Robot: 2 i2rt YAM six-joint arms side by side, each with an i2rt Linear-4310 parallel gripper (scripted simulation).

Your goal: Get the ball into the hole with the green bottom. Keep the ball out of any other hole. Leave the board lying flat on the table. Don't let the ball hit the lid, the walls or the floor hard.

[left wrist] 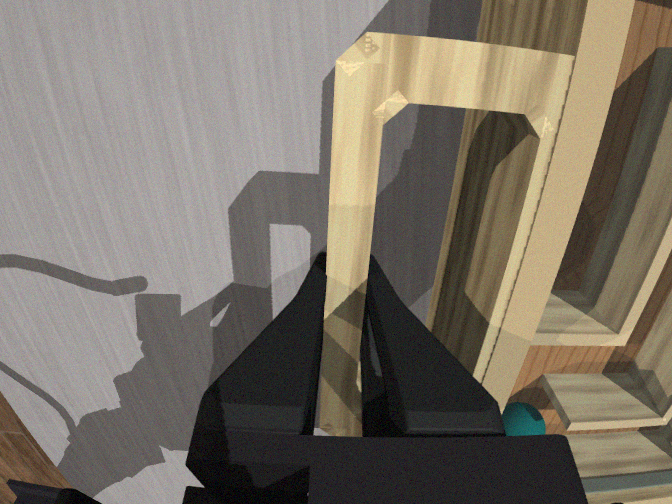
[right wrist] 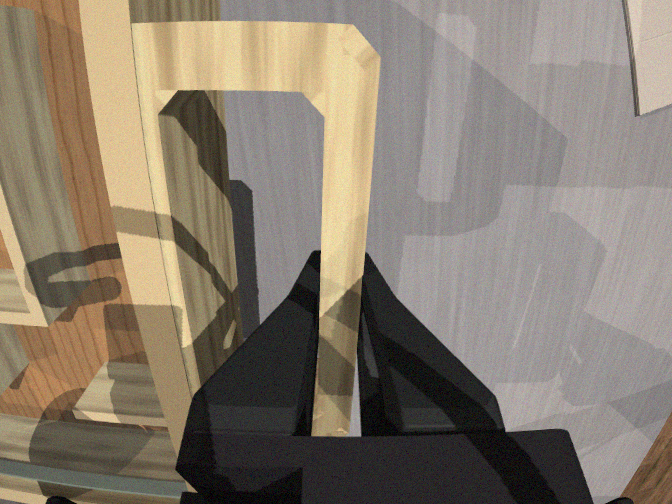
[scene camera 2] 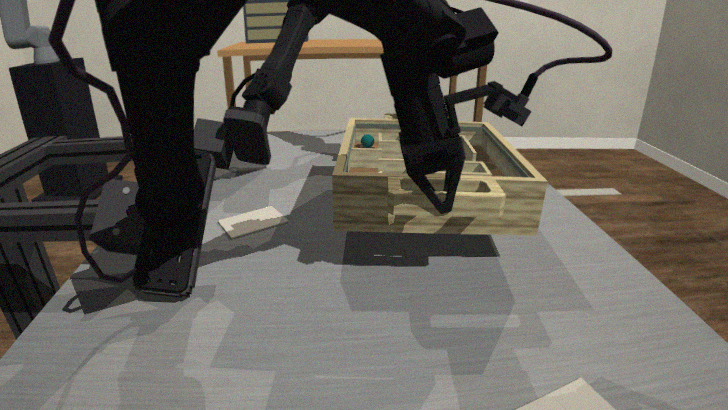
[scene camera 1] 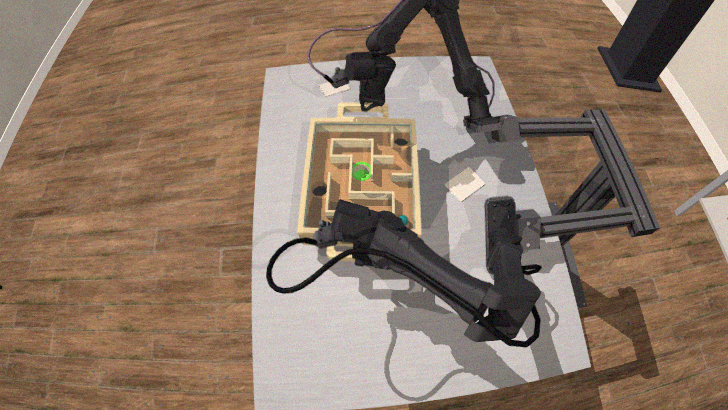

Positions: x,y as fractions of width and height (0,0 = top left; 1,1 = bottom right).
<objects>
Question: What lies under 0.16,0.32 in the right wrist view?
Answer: A wooden maze board.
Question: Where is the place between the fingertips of my left gripper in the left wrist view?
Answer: At 0.51,0.52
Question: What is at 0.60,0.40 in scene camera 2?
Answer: My right gripper.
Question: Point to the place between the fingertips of my right gripper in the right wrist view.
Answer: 0.51,0.52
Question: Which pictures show the wooden maze board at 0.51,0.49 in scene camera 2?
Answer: The left wrist view, the right wrist view, scene camera 2 and scene camera 1: all of them.
</objects>
